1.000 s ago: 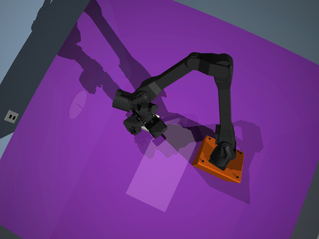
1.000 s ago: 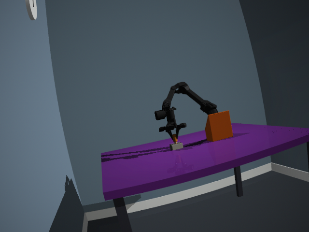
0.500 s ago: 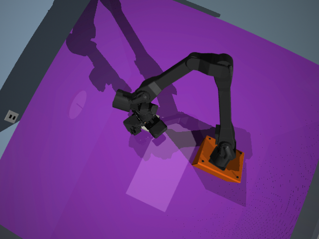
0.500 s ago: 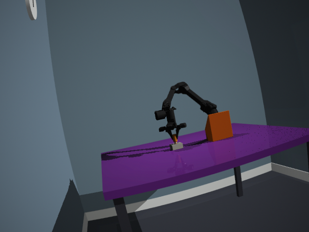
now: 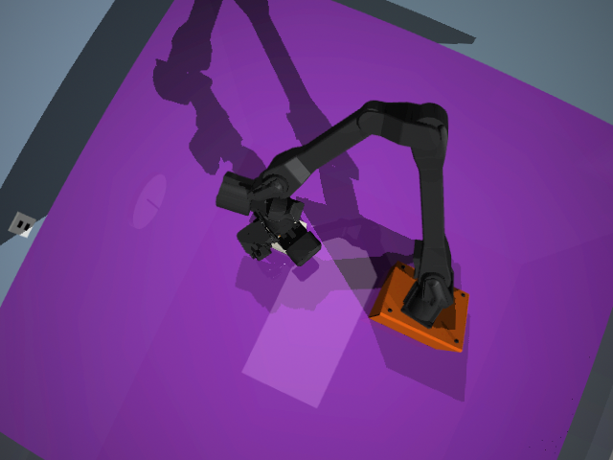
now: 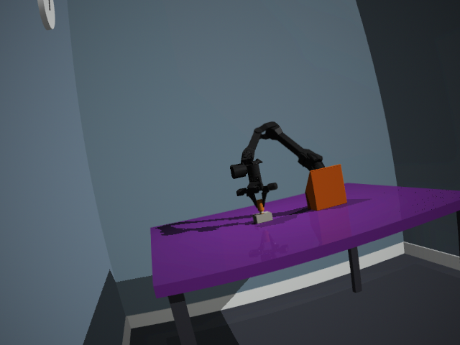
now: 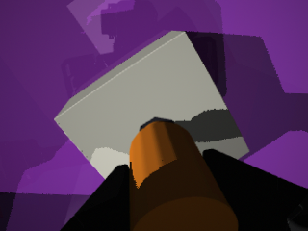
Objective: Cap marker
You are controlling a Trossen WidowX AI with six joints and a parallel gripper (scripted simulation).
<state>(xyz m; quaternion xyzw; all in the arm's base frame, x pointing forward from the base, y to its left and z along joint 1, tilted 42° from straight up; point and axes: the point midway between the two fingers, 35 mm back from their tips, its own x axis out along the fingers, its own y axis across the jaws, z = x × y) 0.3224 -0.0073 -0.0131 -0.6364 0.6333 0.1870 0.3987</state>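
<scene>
Now: gripper tip 1 cm below the orange cap. Also, from my gripper tip: holder block (5 cm below).
</scene>
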